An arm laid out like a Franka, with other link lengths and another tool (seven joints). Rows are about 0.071 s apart.
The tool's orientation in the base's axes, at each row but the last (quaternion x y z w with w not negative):
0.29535 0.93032 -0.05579 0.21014
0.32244 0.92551 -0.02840 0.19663
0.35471 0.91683 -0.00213 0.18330
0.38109 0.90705 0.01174 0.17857
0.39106 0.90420 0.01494 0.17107
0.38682 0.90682 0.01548 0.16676
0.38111 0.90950 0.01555 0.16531
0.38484 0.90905 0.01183 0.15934
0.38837 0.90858 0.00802 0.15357
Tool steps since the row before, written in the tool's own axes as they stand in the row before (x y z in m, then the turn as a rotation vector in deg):
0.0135 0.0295 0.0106 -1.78 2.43 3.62
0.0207 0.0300 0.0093 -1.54 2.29 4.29
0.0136 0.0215 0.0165 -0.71 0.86 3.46
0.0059 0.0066 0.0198 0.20 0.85 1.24
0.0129 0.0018 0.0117 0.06 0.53 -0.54
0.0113 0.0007 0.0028 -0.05 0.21 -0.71
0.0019 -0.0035 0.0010 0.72 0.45 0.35
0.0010 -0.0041 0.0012 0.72 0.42 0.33
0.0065 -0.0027 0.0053 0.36 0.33 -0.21
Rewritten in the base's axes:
0.0107 0.0289 -0.0147 4.00 0.23 -2.47
0.0067 0.0342 -0.0143 3.98 0.14 -3.19
0.0103 0.0227 -0.0173 2.20 -0.28 -2.88
0.0073 0.0065 -0.0194 0.87 0.60 -1.09
-0.0032 0.0092 -0.0146 0.16 0.47 0.58
-0.0059 0.0082 -0.0058 -0.04 0.18 0.72
-0.0033 -0.0013 -0.0020 -0.05 0.79 -0.47
-0.0031 -0.0023 -0.0020 -0.08 0.77 -0.45
-0.0046 0.0022 -0.0072 -0.06 0.51 0.15

